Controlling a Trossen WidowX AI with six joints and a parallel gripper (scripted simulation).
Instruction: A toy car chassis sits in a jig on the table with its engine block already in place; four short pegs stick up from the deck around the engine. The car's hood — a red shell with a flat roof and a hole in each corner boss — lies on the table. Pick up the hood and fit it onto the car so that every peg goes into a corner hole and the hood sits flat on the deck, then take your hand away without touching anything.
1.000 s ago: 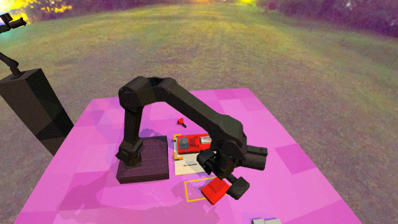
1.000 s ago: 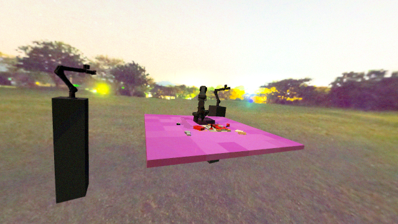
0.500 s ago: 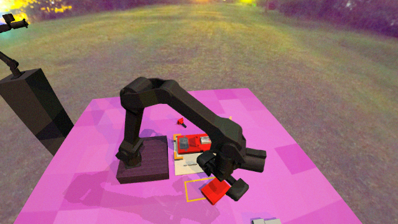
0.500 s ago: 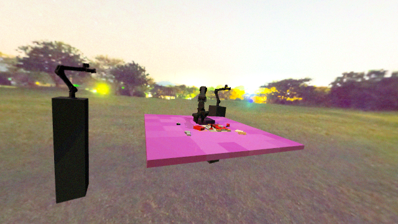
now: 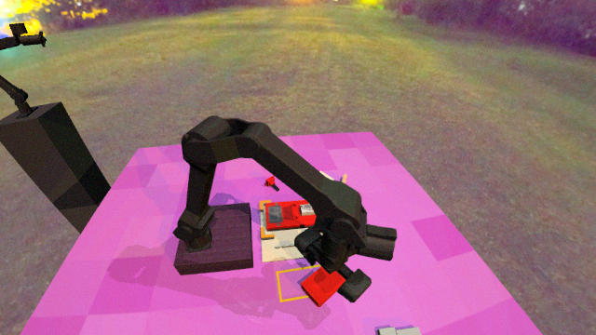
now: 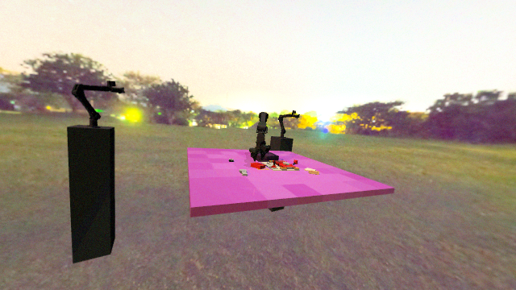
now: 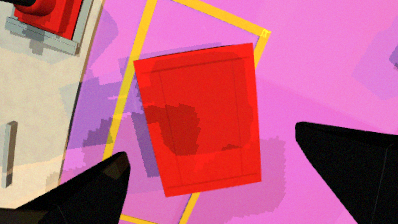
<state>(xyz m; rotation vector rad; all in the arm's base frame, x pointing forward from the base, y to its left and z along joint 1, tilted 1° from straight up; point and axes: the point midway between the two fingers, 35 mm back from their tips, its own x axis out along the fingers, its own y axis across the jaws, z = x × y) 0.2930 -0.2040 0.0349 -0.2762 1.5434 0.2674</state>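
Now: gripper tip 40 mm above the red hood. From my gripper tip the other things lie so: grey piece: 180 mm to the right, 110 mm ahead, 40 mm below; tan plate: 400 mm to the left, 180 mm ahead, 50 mm below; wooden stick: 350 mm to the left, 250 mm ahead, 40 mm below.
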